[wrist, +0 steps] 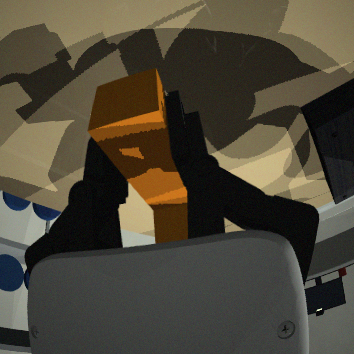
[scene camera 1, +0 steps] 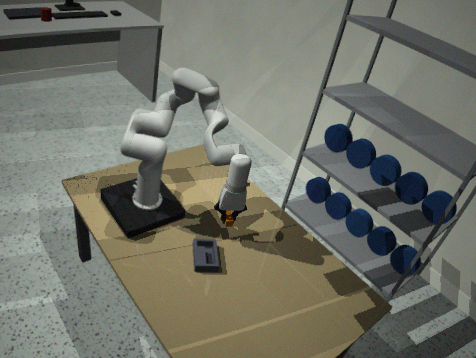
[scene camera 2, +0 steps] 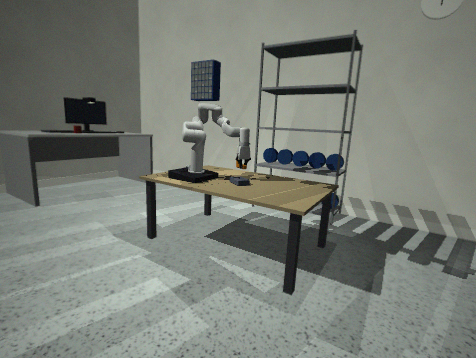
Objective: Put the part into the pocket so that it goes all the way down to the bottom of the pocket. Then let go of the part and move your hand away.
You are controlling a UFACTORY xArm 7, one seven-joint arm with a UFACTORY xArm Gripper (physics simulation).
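Where they show: gripper, fingertip midpoint: point(wrist: 144, 118) point(scene camera 1: 227, 221) point(scene camera 2: 242, 168); arm's base at its link origin: point(scene camera 1: 147, 199) point(scene camera 2: 196, 171).
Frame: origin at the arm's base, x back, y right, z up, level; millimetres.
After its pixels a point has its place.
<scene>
The orange part point(scene camera 1: 229, 220) @(x -345, y -130, z 68 mm) point(scene camera 2: 243, 164) @(x -335, y -129, z 73 mm) point(wrist: 137, 140) @(x -336, y -136, z 68 mm) is an angular piece with a wide block end and a narrower stem. My gripper point(scene camera 1: 230, 216) @(x -326, y -147, z 39 mm) point(scene camera 2: 242, 162) @(x -326, y -147, z 39 mm) point(wrist: 144, 118) @(x -326, y -147, z 39 mm) points down and is shut on it, with a black finger on each side. The part is held in the air above the table. The dark grey block with the pocket point(scene camera 1: 197, 255) @(x -353, y 40, z -11 mm) point(scene camera 2: 240, 182) @(x -395, y 68, z -23 mm) lies flat on the table, toward the lower left of the gripper in scene camera 1. Its recess is open at the top and has a stepped shape. The pocket does not show in the wrist view.
The wooden table point(scene camera 1: 165, 300) @(x -413, y 247, z -47 mm) point(scene camera 2: 285, 192) @(x -712, y 78, z -47 mm) carries the arm's black base plate point(scene camera 1: 130, 220) @(x -55, y 127, z -8 mm) point(scene camera 2: 180, 175) @(x 41, y 147, z -13 mm) point(wrist: 332, 145) @(x -97, y -82, z -4 mm). A metal shelf rack point(scene camera 1: 320, 107) point(scene camera 2: 258, 115) with blue discs stands behind the table. A desk point(scene camera 1: 140, 60) point(scene camera 2: 120, 134) stands further back. Large shadows cross the table.
</scene>
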